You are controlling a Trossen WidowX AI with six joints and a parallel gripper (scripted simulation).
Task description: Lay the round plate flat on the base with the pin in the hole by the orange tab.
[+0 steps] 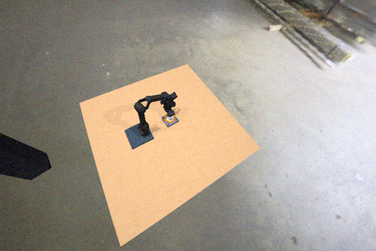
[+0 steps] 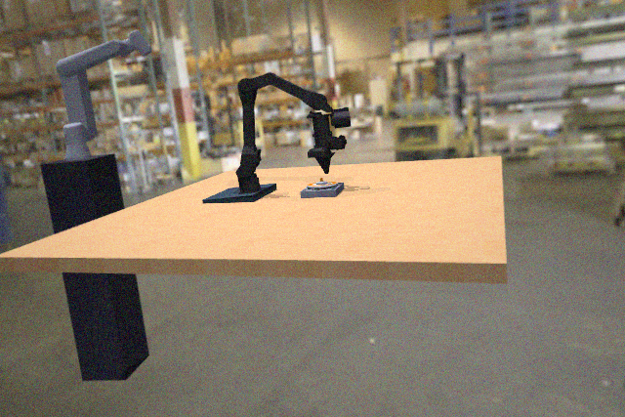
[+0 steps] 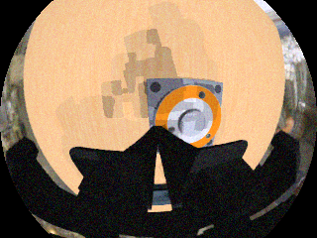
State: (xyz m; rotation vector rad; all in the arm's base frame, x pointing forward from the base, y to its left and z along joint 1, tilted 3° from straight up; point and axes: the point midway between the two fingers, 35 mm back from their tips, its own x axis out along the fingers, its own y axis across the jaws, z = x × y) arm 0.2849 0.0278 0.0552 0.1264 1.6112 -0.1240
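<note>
Right now my gripper tip is 30 mm to the left of the plate, 20 mm past it and 20 mm above it. Also, from my gripper tip: base: 50 mm to the right, 40 mm below, 10 mm behind.
</note>
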